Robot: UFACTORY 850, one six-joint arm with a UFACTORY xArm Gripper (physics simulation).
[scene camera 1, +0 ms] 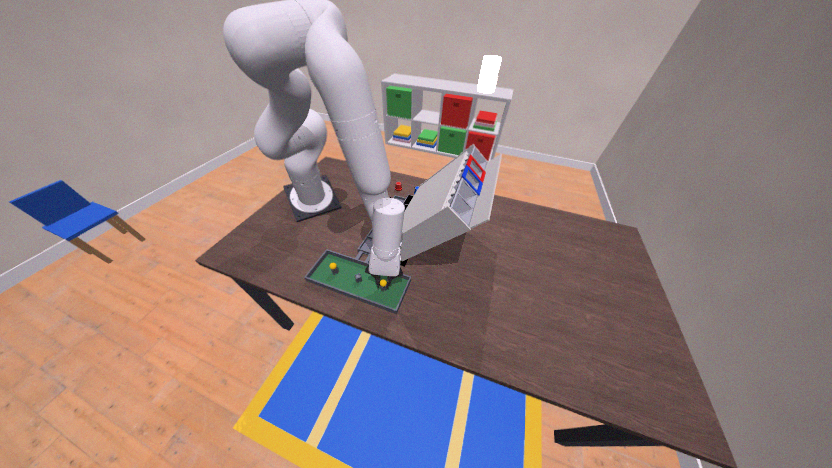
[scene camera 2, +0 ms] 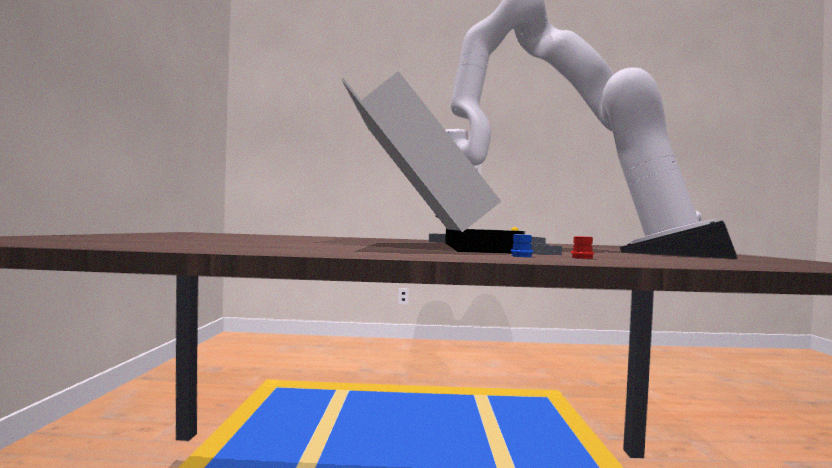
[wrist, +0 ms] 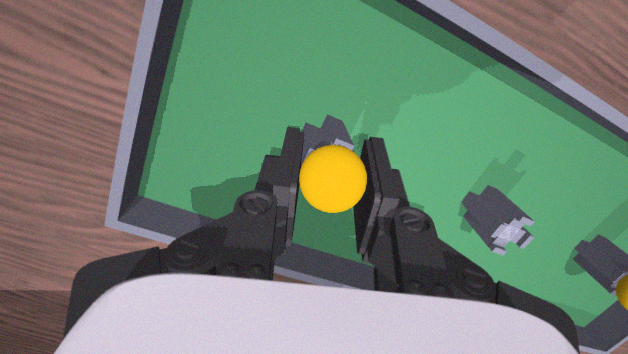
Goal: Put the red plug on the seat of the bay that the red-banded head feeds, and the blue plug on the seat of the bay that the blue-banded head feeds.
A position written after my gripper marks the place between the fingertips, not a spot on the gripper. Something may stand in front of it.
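Observation:
My gripper (scene camera 1: 383, 285), (wrist: 330, 161) is there for me to see. So is a green tray (scene camera 1: 345, 280), (wrist: 453, 119), and I can also see a yellow ball (wrist: 333, 178) along with a notched post (wrist: 486, 216).

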